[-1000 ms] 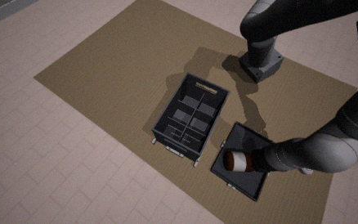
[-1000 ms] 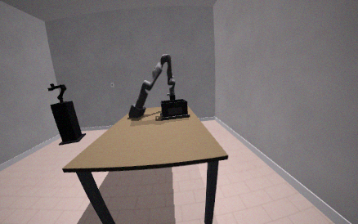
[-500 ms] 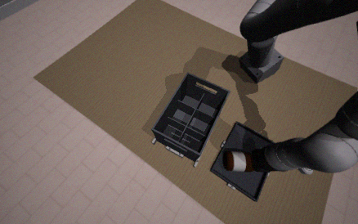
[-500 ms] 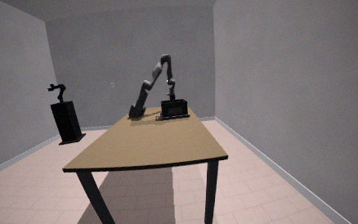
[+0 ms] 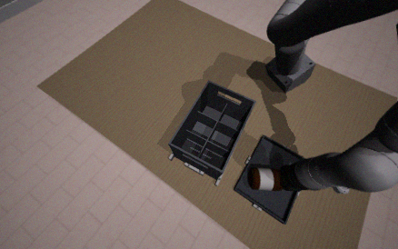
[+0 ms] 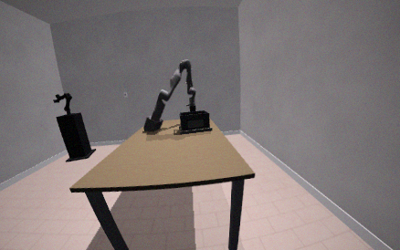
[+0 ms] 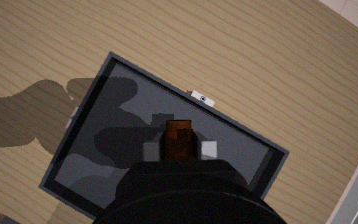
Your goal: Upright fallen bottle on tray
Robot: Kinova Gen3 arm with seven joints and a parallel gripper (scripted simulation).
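Right now my hand is 1 cm short of the brown bottle, 5 cm to the left of it and 1 cm above it. The rest, counted from my hand: dark flat tray: 1 cm behind, 4 cm to the right, 4 cm below; dark crate: 8 cm behind, 30 cm to the right, 3 cm above.
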